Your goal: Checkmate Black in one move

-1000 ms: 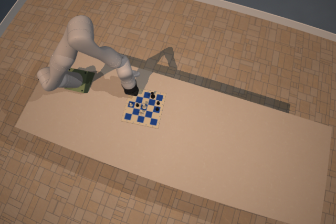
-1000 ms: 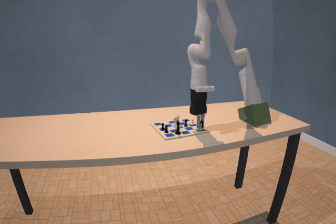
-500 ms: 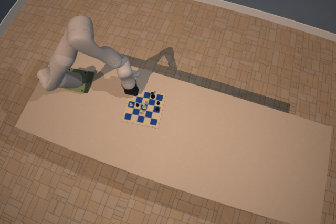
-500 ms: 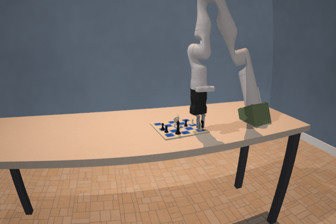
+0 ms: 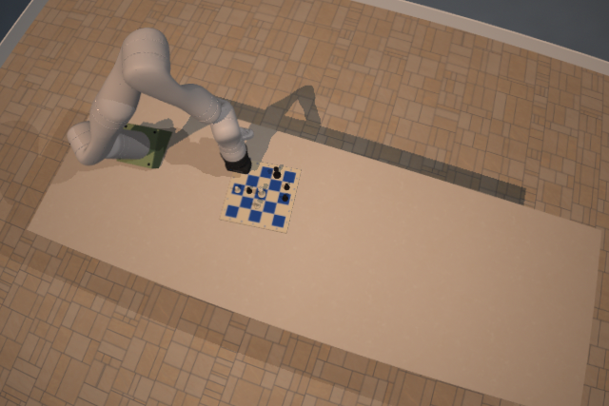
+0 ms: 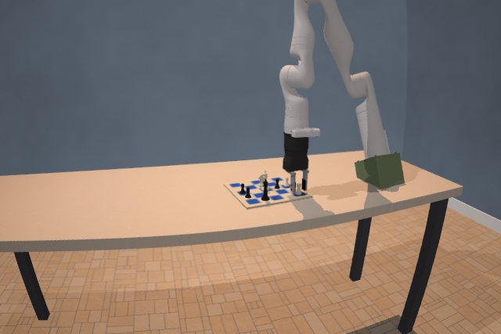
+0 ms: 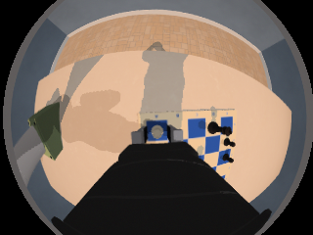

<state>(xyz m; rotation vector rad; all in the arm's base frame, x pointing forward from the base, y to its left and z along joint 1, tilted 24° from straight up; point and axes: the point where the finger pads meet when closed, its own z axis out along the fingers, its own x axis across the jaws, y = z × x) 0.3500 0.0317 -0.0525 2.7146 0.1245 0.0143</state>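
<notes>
Now: hand 8 cm short of the blue-and-cream chessboard, 7 cm to the left of it and 3 cm above it.
</notes>
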